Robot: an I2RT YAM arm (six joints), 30 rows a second.
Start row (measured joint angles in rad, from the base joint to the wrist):
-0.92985, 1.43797, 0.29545, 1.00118, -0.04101, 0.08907
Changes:
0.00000, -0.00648, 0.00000, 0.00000, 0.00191, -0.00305
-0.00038, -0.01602, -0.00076, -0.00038, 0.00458, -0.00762
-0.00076, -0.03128, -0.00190, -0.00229, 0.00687, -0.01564
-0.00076, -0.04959, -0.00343, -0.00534, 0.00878, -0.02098
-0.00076, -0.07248, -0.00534, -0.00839, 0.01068, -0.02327
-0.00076, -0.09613, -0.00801, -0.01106, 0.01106, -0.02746
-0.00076, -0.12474, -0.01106, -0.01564, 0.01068, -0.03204
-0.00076, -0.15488, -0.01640, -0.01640, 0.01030, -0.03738
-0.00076, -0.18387, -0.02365, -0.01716, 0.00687, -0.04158
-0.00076, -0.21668, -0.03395, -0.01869, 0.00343, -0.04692
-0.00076, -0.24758, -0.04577, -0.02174, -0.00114, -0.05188
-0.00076, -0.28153, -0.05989, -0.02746, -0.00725, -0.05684
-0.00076, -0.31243, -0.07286, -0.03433, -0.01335, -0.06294
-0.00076, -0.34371, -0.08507, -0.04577, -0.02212, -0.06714
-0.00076, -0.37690, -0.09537, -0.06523, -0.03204, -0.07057
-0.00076, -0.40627, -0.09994, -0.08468, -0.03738, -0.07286
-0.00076, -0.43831, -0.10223, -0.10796, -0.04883, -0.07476
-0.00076, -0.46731, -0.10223, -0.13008, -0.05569, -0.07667
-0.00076, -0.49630, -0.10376, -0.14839, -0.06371, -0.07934
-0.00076, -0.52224, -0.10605, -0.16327, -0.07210, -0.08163
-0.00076, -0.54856, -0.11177, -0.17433, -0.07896, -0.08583
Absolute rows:
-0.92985, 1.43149, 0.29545, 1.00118, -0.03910, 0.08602
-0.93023, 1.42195, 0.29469, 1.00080, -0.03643, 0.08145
-0.93061, 1.40669, 0.29355, 0.99889, -0.03414, 0.07343
-0.93061, 1.38838, 0.29202, 0.99584, -0.03223, 0.06809
-0.93061, 1.36549, 0.29011, 0.99279, -0.03033, 0.06580
-0.93061, 1.34184, 0.28744, 0.99012, -0.02995, 0.06161
-0.93061, 1.31323, 0.28439, 0.98554, -0.03033, 0.05703
-0.93061, 1.28309, 0.27905, 0.98478, -0.03071, 0.05169
-0.93061, 1.25410, 0.27180, 0.98402, -0.03414, 0.04749
-0.93061, 1.22129, 0.26150, 0.98249, -0.03758, 0.04215
-0.93061, 1.19039, 0.24968, 0.97944, -0.04215, 0.03719
-0.93061, 1.15644, 0.23556, 0.97372, -0.04826, 0.03223
-0.93061, 1.12554, 0.22259, 0.96685, -0.05436, 0.02613
-0.93061, 1.09426, 0.21038, 0.95541, -0.06313, 0.02193
-0.93061, 1.06107, 0.20008, 0.93595, -0.07305, 0.01850
-0.93061, 1.03170, 0.19551, 0.91650, -0.07839, 0.01621
-0.93061, 0.99966, 0.19322, 0.89322, -0.08984, 0.01431
-0.93061, 0.97066, 0.19322, 0.87110, -0.09670, 0.01240
-0.93061, 0.94167, 0.19169, 0.85279, -0.10472, 0.00973
-0.93061, 0.91573, 0.18940, 0.83791, -0.11311, 0.00744
-0.93061, 0.88941, 0.18368, 0.82685, -0.11997, 0.00324

